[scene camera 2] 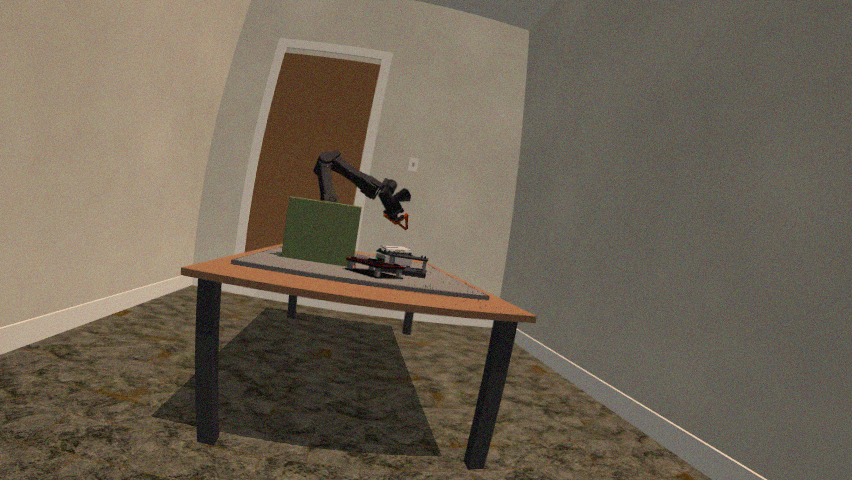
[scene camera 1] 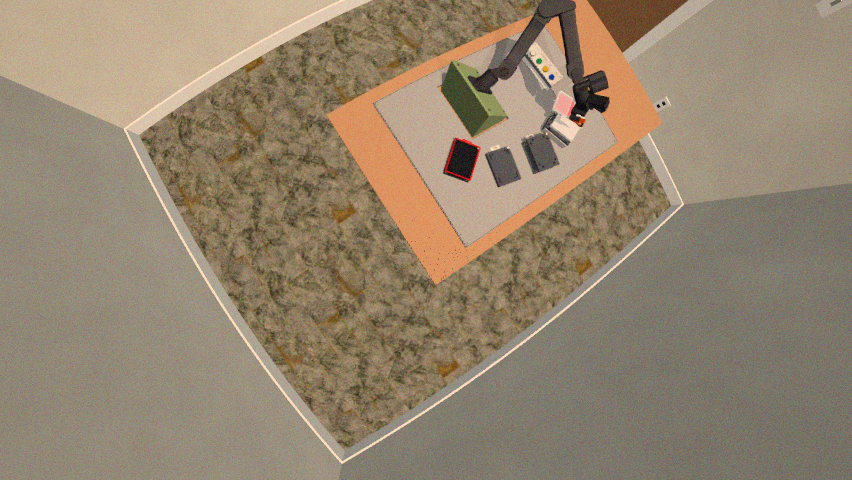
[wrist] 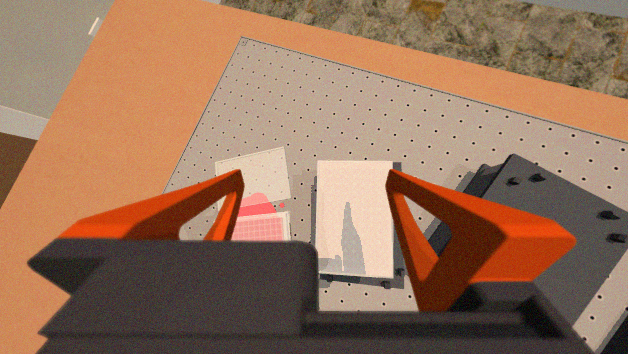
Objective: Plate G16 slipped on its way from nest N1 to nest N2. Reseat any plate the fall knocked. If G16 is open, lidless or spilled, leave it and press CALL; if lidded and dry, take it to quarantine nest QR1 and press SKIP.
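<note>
A plate with pink wells lies open on the perforated board. A clear lid lies off beside it, with a pink spill between them and a small pink drop. A white plate sits on a dark nest, whose edge shows at its right and bottom in the wrist view; I cannot tell if it is fully seated. My gripper is open and empty, above the white plate and the pink plate. No plate or nest label is readable.
Two dark nests and a red-rimmed black nest stand along the board. A green box-like screen stands near the arm's base. A panel with coloured buttons lies under the arm.
</note>
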